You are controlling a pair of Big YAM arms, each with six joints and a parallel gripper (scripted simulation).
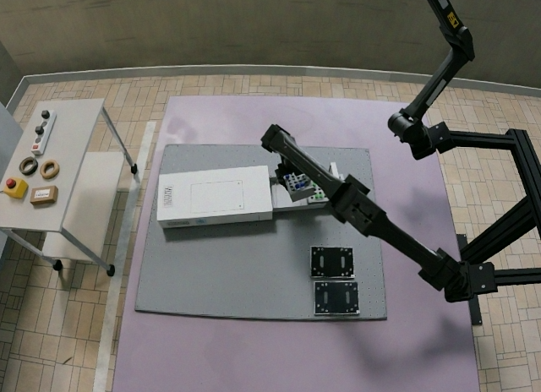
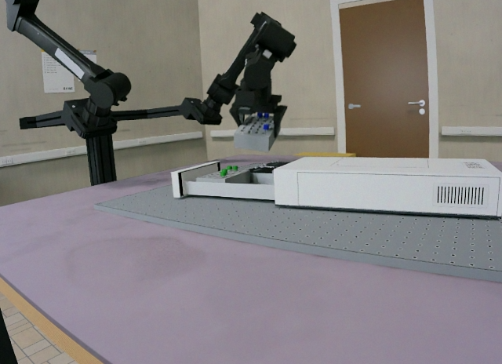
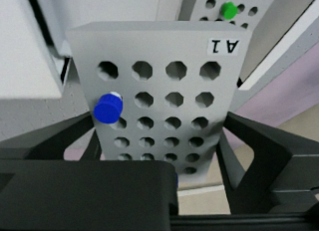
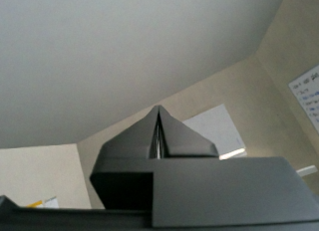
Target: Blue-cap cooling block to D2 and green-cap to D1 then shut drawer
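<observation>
The deck slot D2 lies 39 cm to the left of my left hand, 15 cm below it and 13 cm behind it. Also, from my left hand: deck slot D1 (25 cm to the left, 15 cm below, 12 cm behind); then white cooler (14 cm ahead, 12 cm below, 3 cm to the right).
</observation>
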